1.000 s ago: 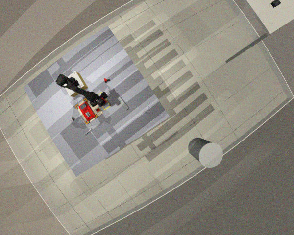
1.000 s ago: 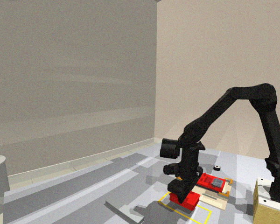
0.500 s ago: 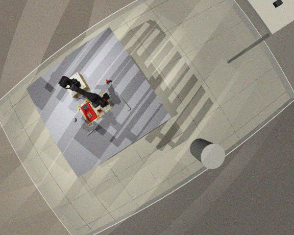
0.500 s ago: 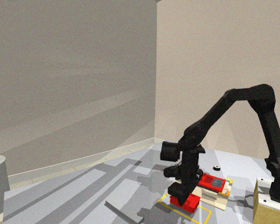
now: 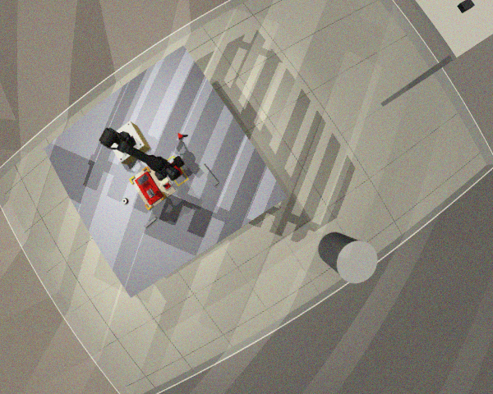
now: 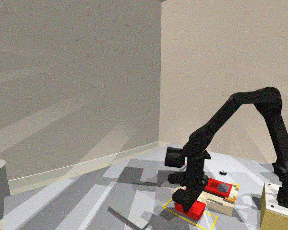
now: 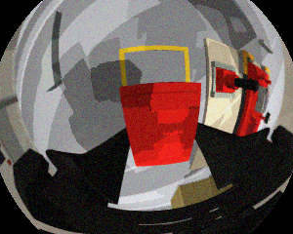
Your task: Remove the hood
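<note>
My gripper tip is now right at the red hood. Also, from my gripper tip: grey flat bar (140 mm ahead, 190 mm to the left, 20 mm below); then black ring (410 mm to the right, 20 mm below).
</note>
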